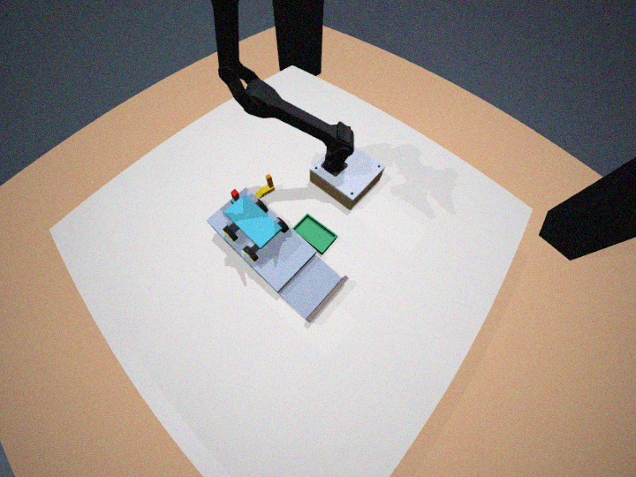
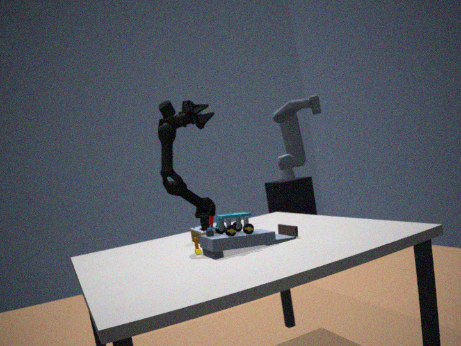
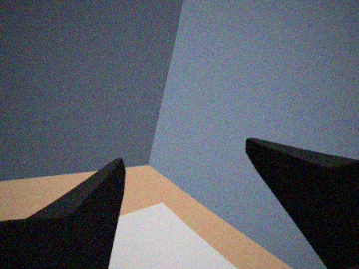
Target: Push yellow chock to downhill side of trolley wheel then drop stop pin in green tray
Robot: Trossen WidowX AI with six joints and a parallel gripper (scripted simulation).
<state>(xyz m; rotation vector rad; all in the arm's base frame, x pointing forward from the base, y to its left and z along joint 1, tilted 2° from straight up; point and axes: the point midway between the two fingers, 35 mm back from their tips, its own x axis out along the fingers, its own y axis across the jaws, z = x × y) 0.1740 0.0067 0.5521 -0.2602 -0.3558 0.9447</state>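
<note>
My gripper tip is 600 mm above the yellow chock, 160 mm to the left of it and 10 mm past it. Also, from my gripper tip: red-headed stop pin (490 mm below, 130 mm to the right, 100 mm ahead); then trolley (510 mm below, 120 mm ahead, 30 mm to the right); then grey ramp (570 mm below, 120 mm ahead, 20 mm to the right).
</note>
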